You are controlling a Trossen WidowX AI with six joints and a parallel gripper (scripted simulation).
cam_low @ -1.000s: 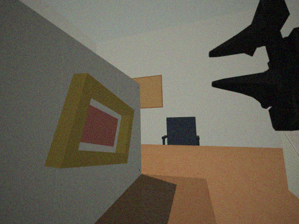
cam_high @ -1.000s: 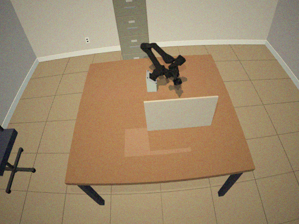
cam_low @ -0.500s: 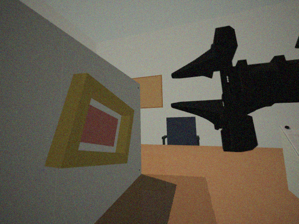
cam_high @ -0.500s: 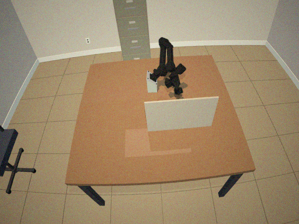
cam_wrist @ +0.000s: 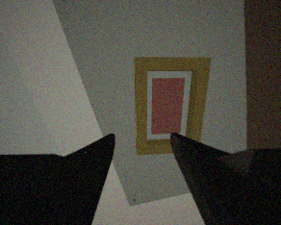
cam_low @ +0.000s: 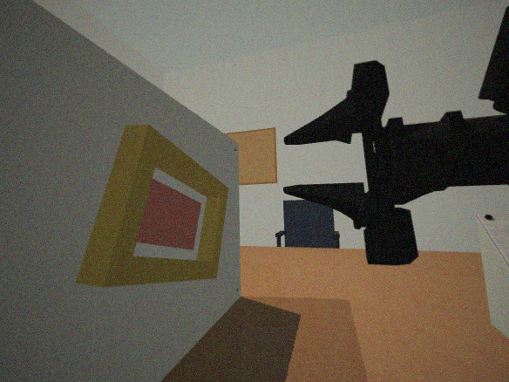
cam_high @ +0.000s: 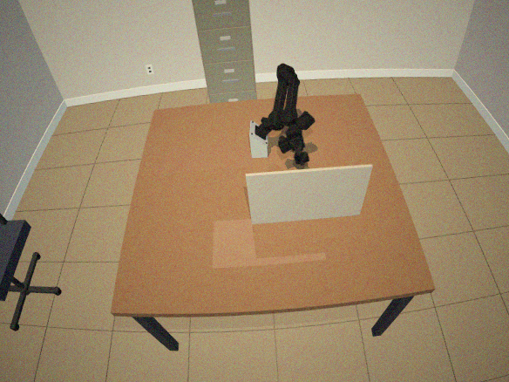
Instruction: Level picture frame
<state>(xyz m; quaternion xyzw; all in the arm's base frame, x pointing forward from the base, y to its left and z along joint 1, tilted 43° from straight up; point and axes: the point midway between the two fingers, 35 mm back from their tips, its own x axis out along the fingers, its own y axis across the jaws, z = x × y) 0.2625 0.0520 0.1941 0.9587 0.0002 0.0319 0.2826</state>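
Now: the picture frame 12 cm ahead of my gripper tip, 5 cm below it and 2 cm to the left of it. Round my gripper tip: grey wall panel: 13 cm ahead, 6 cm below, 2 cm to the left.
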